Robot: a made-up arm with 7 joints. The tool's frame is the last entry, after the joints. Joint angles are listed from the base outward. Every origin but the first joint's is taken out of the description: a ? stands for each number. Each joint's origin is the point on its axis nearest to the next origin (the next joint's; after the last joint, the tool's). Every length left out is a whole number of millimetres.
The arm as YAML. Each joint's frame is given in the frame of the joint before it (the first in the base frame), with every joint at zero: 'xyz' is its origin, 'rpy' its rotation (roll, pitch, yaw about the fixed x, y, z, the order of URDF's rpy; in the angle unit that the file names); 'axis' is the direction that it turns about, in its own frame. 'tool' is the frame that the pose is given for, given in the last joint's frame.
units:
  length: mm
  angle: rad
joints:
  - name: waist
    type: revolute
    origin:
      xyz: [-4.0, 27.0, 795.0]
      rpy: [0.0, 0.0, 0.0]
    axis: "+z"
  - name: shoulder
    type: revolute
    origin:
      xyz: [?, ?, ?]
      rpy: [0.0, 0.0, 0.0]
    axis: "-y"
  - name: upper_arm
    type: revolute
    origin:
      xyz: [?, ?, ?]
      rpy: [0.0, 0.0, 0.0]
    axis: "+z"
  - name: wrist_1
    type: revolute
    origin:
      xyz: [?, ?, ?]
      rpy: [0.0, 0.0, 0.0]
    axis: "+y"
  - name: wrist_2
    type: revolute
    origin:
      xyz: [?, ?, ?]
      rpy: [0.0, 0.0, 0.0]
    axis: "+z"
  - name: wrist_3
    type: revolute
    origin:
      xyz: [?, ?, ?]
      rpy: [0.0, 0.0, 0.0]
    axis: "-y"
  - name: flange
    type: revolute
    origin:
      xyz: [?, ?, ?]
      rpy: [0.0, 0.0, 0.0]
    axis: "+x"
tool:
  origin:
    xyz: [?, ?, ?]
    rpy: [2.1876, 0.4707, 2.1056]
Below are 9 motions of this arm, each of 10 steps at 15 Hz.
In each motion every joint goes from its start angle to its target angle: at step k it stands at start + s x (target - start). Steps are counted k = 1, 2, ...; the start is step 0. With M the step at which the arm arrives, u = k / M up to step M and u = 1 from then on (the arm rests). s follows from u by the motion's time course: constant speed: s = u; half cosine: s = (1 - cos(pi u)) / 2; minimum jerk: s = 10 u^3 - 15 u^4 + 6 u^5.
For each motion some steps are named. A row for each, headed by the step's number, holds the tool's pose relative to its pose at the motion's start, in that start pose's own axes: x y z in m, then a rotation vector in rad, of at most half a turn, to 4 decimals.
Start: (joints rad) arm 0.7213 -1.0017 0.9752 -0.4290 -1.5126 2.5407 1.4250
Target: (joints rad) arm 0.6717 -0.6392 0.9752 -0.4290 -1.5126 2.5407 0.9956
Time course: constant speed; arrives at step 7
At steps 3, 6, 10:
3: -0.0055 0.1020 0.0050 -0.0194 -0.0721 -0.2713
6: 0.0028 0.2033 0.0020 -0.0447 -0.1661 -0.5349
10: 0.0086 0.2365 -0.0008 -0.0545 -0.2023 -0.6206

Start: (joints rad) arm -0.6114 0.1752 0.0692 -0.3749 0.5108 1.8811 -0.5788
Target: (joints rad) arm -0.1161 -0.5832 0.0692 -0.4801 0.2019 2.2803 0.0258
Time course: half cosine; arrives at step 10
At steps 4, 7, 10:
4: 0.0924 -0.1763 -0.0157 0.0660 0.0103 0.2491
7: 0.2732 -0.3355 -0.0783 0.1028 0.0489 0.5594
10: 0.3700 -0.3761 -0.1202 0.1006 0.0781 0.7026

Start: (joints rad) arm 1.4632 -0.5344 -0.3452 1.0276 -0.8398 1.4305 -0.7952
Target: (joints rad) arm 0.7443 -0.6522 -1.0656 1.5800 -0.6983 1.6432 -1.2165
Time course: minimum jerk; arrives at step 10
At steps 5, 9, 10:
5: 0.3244 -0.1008 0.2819 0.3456 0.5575 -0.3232
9: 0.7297 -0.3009 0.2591 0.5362 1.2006 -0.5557
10: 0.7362 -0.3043 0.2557 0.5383 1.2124 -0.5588

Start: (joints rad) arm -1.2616 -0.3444 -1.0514 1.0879 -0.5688 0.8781 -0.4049
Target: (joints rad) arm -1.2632 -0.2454 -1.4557 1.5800 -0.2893 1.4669 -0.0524
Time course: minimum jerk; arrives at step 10
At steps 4, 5, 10:
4: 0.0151 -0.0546 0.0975 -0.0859 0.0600 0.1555
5: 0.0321 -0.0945 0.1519 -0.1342 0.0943 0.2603
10: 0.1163 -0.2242 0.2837 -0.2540 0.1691 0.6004

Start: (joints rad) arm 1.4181 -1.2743 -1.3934 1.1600 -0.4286 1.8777 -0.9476
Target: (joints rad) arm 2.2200 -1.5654 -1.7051 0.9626 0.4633 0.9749 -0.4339
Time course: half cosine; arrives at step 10
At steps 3, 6, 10:
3: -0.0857 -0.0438 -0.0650 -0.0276 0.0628 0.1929
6: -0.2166 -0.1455 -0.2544 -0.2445 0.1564 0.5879
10: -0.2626 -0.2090 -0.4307 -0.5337 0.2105 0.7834

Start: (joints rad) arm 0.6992 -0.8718 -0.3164 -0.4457 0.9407 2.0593 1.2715
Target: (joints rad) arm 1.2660 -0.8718 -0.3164 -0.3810 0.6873 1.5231 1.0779
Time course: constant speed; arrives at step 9
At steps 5, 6, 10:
5: -0.0231 -0.1138 0.0779 0.2573 -0.1053 0.2531
6: -0.0238 -0.1383 0.0953 0.3145 -0.1148 0.3016
10: -0.0161 -0.2138 0.1501 0.4952 -0.1194 0.4397

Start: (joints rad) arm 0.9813 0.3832 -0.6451 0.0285 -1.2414 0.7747 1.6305
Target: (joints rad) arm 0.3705 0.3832 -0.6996 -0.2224 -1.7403 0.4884 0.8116
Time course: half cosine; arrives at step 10
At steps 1, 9, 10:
1: 0.0082 0.0020 -0.0063 -0.0044 -0.0250 -0.0335
9: 0.3432 -0.0772 -0.1970 -0.1821 -1.2376 -0.9025
10: 0.3512 -0.0827 -0.2002 -0.1870 -1.2731 -0.9107

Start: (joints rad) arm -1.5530 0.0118 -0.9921 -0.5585 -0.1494 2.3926 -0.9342
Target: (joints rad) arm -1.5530 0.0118 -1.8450 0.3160 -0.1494 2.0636 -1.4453
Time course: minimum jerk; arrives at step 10
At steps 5, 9, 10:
5: 0.1569 0.1297 -0.0038 -0.2117 0.3280 -0.7229
9: 0.3220 0.1151 -0.0513 -0.3671 0.4915 -1.5624
10: 0.3244 0.1135 -0.0521 -0.3690 0.4932 -1.5777

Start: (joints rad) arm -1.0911 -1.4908 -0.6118 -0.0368 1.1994 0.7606 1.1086
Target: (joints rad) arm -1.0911 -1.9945 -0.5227 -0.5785 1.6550 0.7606 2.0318
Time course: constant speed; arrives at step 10
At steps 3, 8, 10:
3: -0.0792 -0.0333 0.0736 -0.0171 0.2120 0.3335
8: -0.1954 -0.1195 0.1816 -0.0132 0.4878 0.9674
10: -0.2333 -0.1622 0.2178 -0.0014 0.5668 1.2419

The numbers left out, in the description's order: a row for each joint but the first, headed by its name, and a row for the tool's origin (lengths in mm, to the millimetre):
shoulder: -11.0 -37.0 0.0
upper_arm: -3.0 0.0 305.0
wrist_1: -10.0 30.0 0.0
wrist_2: -4.0 0.0 479.0
wrist_3: -27.0 -166.0 0.0
flange: 1.0 0.0 172.0
tool: 0.0 -6.0 19.0

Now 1 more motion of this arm.
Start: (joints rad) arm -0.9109 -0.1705 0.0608 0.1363 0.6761 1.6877 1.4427
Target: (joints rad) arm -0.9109 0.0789 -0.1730 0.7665 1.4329 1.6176 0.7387
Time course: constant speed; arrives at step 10
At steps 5, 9, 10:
5: -0.0857 -0.0051 -0.0899 0.0200 -0.2534 -0.0185
9: -0.1239 -0.0135 -0.1953 0.0058 -0.4439 -0.0349
10: -0.1288 -0.0172 -0.2246 -0.0026 -0.4888 -0.0384

